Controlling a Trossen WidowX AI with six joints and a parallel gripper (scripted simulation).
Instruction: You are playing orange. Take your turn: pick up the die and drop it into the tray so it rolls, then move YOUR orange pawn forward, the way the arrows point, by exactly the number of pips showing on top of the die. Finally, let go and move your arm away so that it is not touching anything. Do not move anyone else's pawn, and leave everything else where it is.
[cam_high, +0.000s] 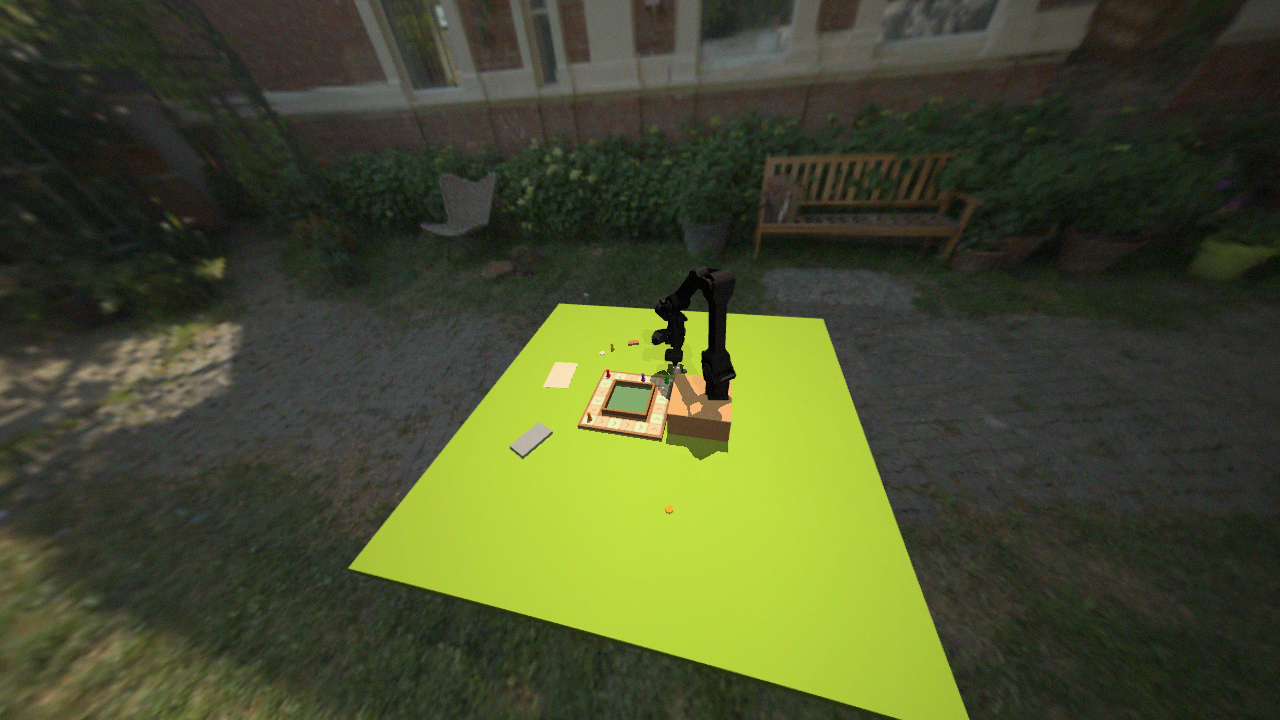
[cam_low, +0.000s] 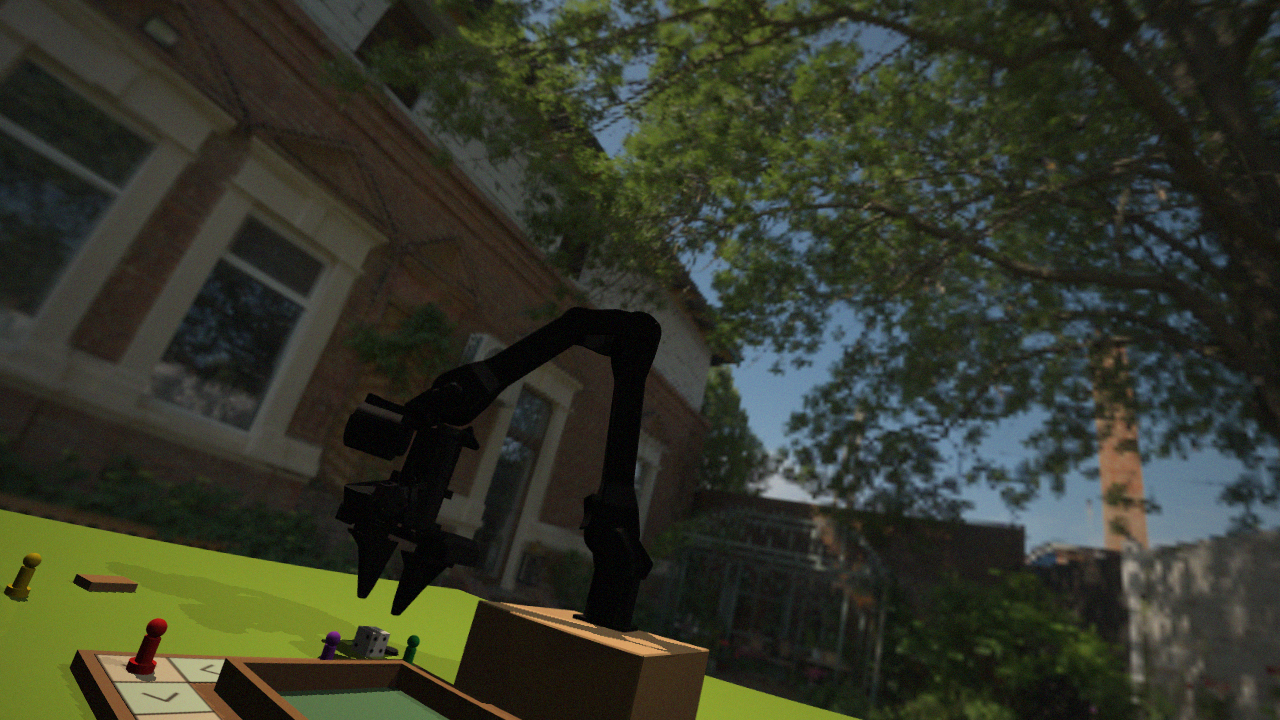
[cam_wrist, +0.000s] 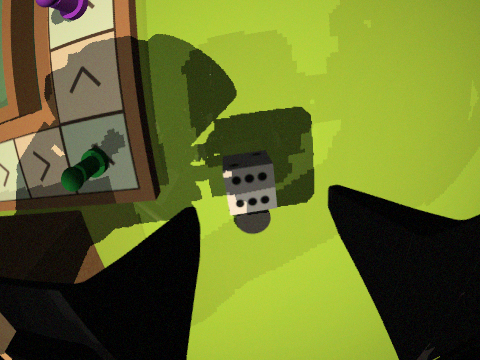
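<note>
Now: gripper tip 4 cm above the grey die. Round my gripper tip: purple pawn (12 cm ahead, 7 cm to the left, 2 cm below); then green pawn (3 cm ahead, 8 cm to the left, 2 cm below); then green tray (17 cm ahead, 17 cm to the left, 4 cm below).
</note>
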